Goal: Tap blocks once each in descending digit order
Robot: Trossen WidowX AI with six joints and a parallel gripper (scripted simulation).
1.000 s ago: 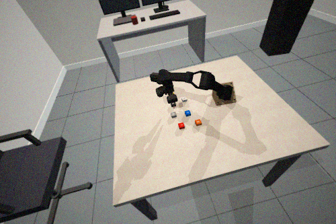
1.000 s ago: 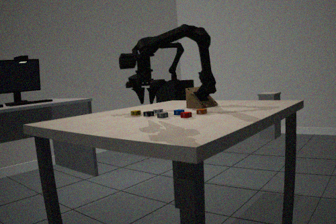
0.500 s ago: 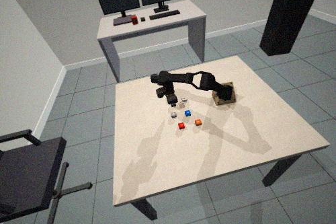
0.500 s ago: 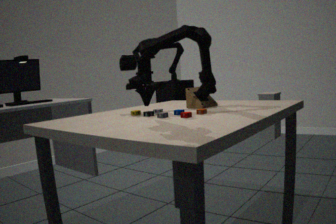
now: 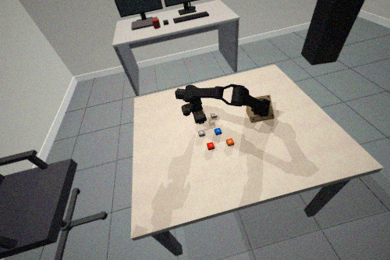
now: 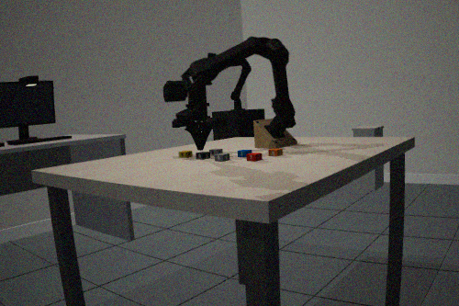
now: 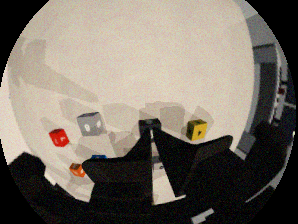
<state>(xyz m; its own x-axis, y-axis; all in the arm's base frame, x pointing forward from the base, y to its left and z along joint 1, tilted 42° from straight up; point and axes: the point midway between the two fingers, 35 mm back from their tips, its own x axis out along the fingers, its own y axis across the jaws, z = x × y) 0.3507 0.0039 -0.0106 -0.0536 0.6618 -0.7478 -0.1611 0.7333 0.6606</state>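
My gripper tip is now 20 mm above the black block and 10 mm past it. From my gripper tip the other things lie so: grey block 90 mm to the left, 20 mm below, 10 mm behind; then white block 90 mm behind, 30 mm to the right, 20 mm below; then yellow block 90 mm to the right, 20 mm below, 10 mm behind.
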